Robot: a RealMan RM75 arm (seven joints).
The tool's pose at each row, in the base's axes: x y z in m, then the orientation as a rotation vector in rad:
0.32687 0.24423 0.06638 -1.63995 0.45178 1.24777
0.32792 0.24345 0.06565 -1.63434 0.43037 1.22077
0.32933 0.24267 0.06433 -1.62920 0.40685 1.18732
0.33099 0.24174 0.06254 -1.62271 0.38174 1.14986
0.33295 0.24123 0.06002 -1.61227 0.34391 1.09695
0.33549 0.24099 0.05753 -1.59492 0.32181 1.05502
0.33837 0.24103 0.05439 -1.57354 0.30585 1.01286
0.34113 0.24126 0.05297 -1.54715 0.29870 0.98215
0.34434 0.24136 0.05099 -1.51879 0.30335 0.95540
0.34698 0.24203 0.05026 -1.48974 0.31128 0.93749
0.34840 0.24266 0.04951 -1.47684 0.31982 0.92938
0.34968 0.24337 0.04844 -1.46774 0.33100 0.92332
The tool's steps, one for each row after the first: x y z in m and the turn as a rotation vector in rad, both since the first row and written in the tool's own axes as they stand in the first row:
0.00086 -0.00010 -0.00122 0.00872 0.00085 -0.03083
0.00239 -0.00020 -0.00263 0.01883 0.00429 -0.06696
0.00439 -0.00020 -0.00431 0.03075 0.00847 -0.10681
0.00727 -0.00026 -0.00579 0.04709 0.01301 -0.16490
0.01041 -0.00090 -0.00734 0.06944 0.01550 -0.20729
0.01434 -0.00161 -0.00883 0.09699 0.01888 -0.24661
0.01676 -0.00314 -0.01007 0.12713 0.01768 -0.27395
0.01981 -0.00468 -0.01166 0.16169 0.01870 -0.29145
0.02168 -0.00663 -0.01245 0.19463 0.01620 -0.30130
0.02308 -0.00763 -0.01264 0.21121 0.01746 -0.30241
0.02471 -0.00841 -0.01271 0.22495 0.02089 -0.29995

